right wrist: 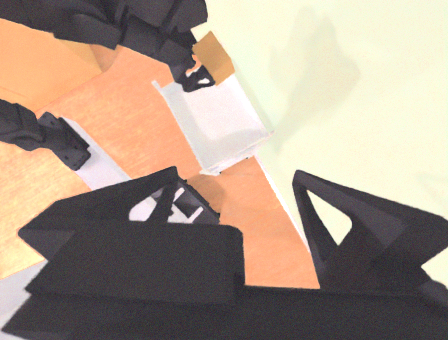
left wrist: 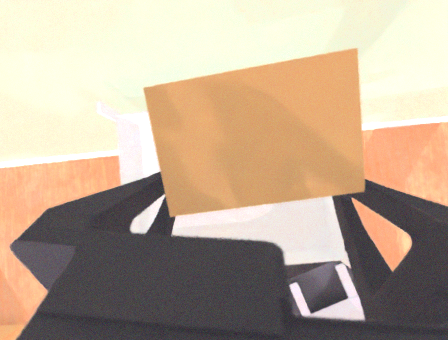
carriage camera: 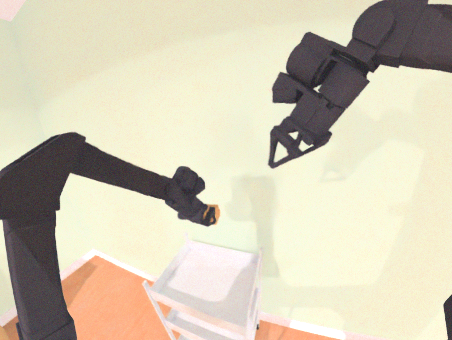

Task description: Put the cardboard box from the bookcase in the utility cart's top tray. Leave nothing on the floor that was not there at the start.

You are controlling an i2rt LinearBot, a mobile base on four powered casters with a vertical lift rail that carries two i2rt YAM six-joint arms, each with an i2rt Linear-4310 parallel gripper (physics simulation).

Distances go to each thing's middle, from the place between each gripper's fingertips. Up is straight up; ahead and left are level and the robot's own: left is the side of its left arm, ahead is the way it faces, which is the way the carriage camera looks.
Right now the cardboard box [left wrist: 292, 130] is 250 mm below my right hand, 230 mm to the left of it and 180 mm ahead of it.
My left hand is 20 mm short of the cardboard box and 10 mm below it.
